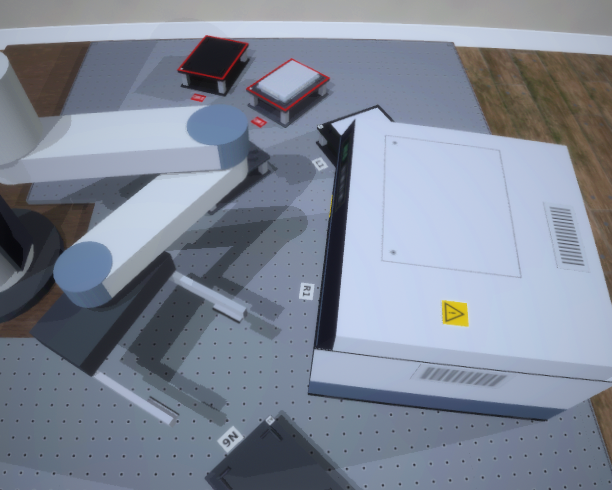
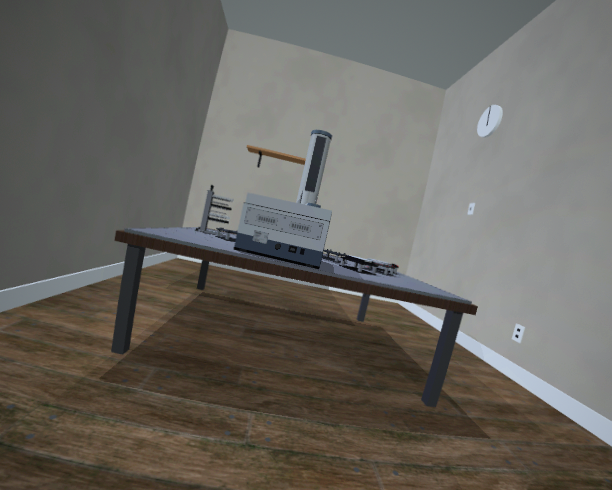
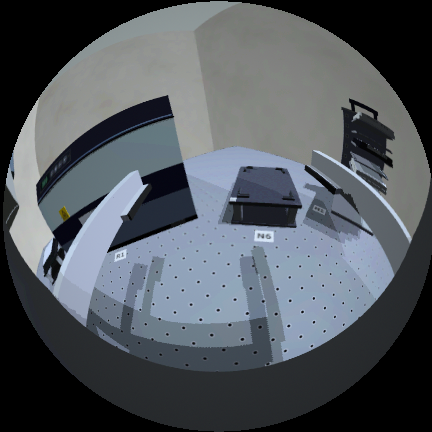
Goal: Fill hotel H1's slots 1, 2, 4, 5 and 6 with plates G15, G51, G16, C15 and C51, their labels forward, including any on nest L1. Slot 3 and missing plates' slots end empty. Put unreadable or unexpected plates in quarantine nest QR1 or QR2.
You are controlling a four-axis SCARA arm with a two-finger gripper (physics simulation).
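Places are measured from the arm's base along level axes (x back, y right, z up), in millimetres.
Pixels of known places: gripper, fingertip midpoint: (image 1: 211, 365) (image 3: 229, 161).
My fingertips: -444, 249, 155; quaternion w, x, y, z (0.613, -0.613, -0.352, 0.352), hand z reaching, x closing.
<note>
Ahead of a thing's pixels: the offset from my fingertips to its middle, as dx, dy, dz. "spot": to the spot under its first point.
My gripper (image 1: 205, 366) (image 3: 229, 161) is open and empty, hanging over the table in front of the white device and short of nest N6. Hotel H1 @[+102, +327, +2] (image 2: 206, 211) (image 3: 346, 134) is an upright rack with several pale and dark layers; its plate labels are unreadable here. A white plate @[-115, -701, -85] (image 1: 288, 80) lies on one red-rimmed quarantine nest @[spot: -34, -667, -91] (image 1: 253, 91). The other red-rimmed nest @[+67, -813, -115] (image 1: 214, 57) shows a bare black top. Nest L1 @[-272, -535, -113] (image 1: 327, 134) carries a white plate @[-272, -535, -85] (image 1: 365, 117), partly hidden by the device. Neither plate's label is readable.
The white device @[-346, -145, -20] (image 1: 454, 204) (image 2: 286, 224) (image 3: 120, 155) stands behind the R1 tag @[-136, -181, -142] (image 1: 306, 291) (image 3: 120, 255). Nest N6 @[-84, +143, -115] (image 1: 286, 454) (image 3: 265, 185) has a bare dark top. Another dark nest @[spot: -52, -445, -93] (image 1: 259, 162) is partly hidden under the arm.
</note>
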